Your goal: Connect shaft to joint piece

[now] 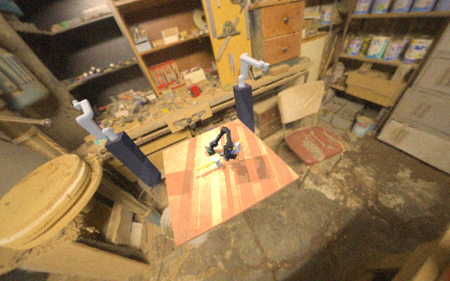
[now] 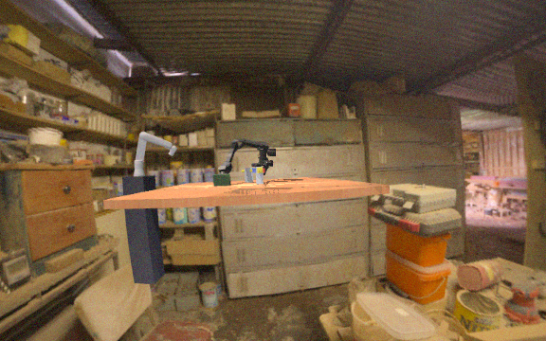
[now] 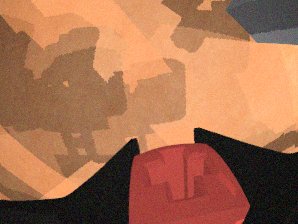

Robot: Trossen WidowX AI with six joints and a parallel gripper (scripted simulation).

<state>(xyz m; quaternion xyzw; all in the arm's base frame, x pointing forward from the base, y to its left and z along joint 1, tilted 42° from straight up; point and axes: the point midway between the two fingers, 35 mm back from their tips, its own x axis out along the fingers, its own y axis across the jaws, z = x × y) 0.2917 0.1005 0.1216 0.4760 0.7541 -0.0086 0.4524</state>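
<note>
Right now the red square joint piece is 40 mm above my gripper tip, 10 mm to the left of it and 10 mm behind it.
</note>
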